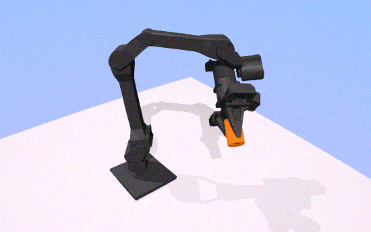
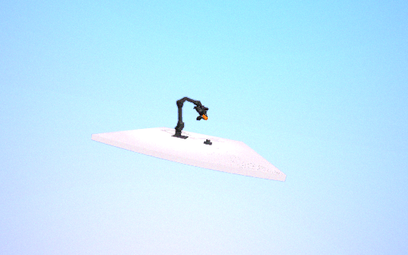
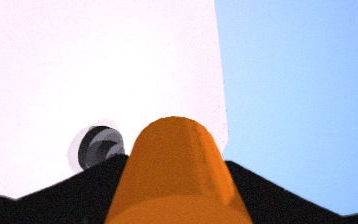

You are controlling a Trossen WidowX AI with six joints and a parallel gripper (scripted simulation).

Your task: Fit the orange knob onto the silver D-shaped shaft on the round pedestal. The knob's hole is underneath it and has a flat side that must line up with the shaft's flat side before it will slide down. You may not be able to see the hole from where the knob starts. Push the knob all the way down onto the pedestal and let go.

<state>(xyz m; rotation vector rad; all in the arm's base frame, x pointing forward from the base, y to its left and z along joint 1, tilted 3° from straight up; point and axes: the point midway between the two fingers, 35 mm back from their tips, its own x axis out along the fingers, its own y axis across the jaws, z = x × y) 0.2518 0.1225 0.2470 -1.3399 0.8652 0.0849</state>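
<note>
Right now my gripper tip is 2 cm past the orange knob, 1 cm to the right of it and 2 cm below it. Also, from my gripper tip: dark pedestal (8 cm ahead, 19 cm to the right, 22 cm below).
</note>
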